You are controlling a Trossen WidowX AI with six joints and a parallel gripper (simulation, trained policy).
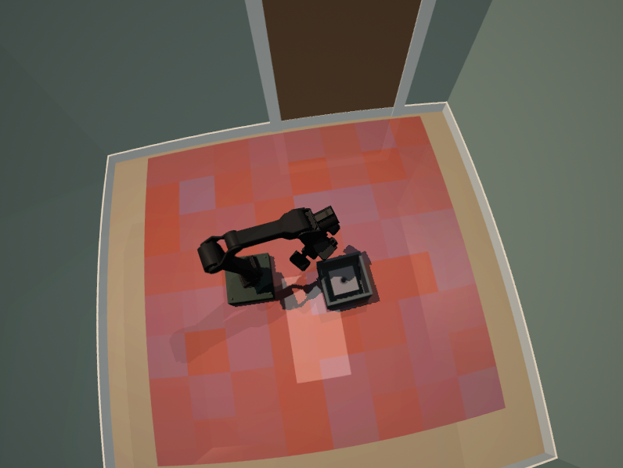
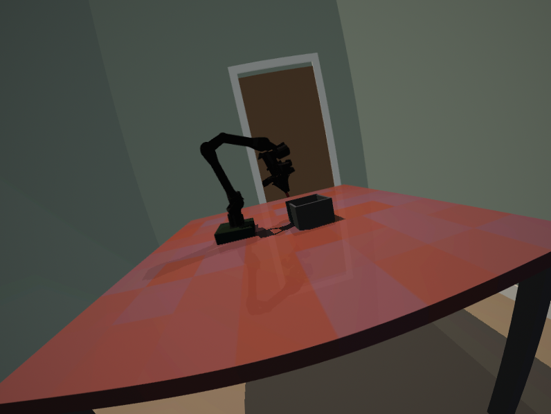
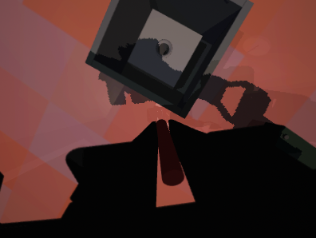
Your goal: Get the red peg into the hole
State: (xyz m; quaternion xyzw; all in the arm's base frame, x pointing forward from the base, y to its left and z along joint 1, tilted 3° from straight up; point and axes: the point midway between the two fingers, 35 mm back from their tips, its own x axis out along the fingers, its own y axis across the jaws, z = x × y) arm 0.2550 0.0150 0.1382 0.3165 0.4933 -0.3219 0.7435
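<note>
Now: gripper tip 6 cm short of the light plate, 9 cm to the left of it and 9 cm above it. Round my gripper tip: dark box (6 cm ahead, 9 cm to the right, 11 cm below); red peg (1 cm behind, 1 cm to the left, 1 cm above).
</note>
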